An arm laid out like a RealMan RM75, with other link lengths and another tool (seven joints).
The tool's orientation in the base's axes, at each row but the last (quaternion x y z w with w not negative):
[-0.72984 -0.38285 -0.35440 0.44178]
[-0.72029 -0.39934 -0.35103 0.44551]
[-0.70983 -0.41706 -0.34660 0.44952]
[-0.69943 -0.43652 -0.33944 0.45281]
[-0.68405 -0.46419 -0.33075 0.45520]
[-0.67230 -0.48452 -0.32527 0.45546]
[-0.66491 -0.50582 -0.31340 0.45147]
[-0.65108 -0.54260 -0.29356 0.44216]
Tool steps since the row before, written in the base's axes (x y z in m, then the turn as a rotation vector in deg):
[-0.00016 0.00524 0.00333 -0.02 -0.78 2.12]
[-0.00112 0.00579 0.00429 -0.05 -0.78 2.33]
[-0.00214 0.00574 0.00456 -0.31 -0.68 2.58]
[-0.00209 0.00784 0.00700 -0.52 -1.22 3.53]
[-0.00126 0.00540 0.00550 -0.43 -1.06 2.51]
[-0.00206 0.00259 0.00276 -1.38 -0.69 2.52]
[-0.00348 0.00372 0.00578 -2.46 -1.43 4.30]
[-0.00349 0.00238 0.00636 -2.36 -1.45 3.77]
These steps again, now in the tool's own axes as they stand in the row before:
[0.00406 -0.00304 0.00358 1.61 -0.56 -1.48]
[0.00473 -0.00419 0.00364 1.78 -0.66 -1.56]
[0.00468 -0.00495 0.00345 1.92 -1.01 -1.58]
[0.00766 -0.00592 0.00461 2.50 -1.41 -2.44]
[0.00618 -0.00375 0.00297 1.69 -1.03 -1.92]
[0.00269 -0.00307 0.00138 1.53 -1.98 -1.58]
[0.00548 -0.00526 0.00126 2.48 -3.45 -2.92]
[0.00571 -0.00506 -0.00031 2.04 -3.22 -2.71]

